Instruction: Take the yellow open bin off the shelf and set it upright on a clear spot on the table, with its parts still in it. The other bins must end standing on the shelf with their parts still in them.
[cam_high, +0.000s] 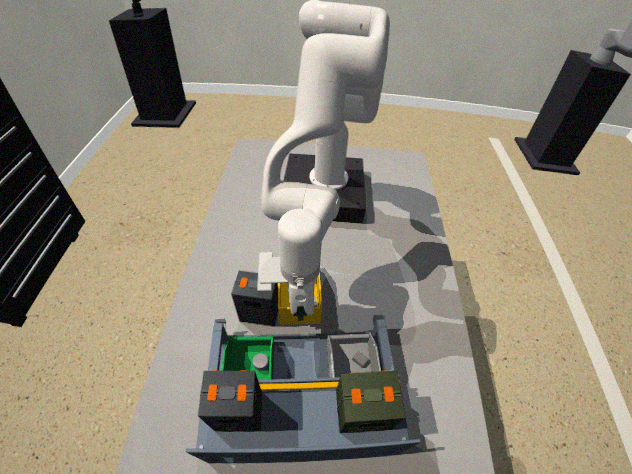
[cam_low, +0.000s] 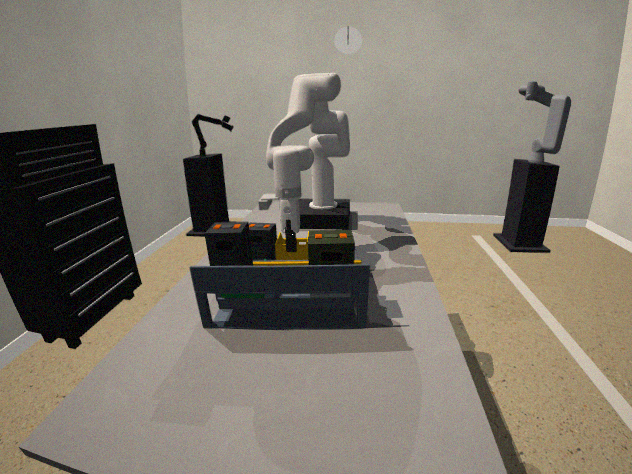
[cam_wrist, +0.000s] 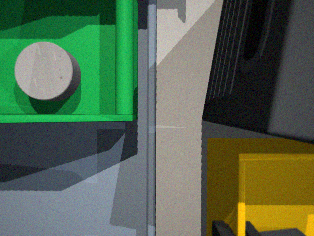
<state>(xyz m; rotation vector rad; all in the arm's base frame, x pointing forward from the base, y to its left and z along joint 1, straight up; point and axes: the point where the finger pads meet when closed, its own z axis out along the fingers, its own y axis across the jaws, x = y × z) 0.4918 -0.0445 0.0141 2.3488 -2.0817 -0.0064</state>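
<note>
My hand is 8 cm past the yellow open bin, 1 cm to the left of it and 4 cm above it. The rest, counted from my hand: green bin 15 cm ahead, 10 cm to the right, 4 cm below; grey shelf 16 cm ahead, 2 cm to the left, 1 cm below; grey bin 12 cm ahead, 13 cm to the left, 4 cm below.
</note>
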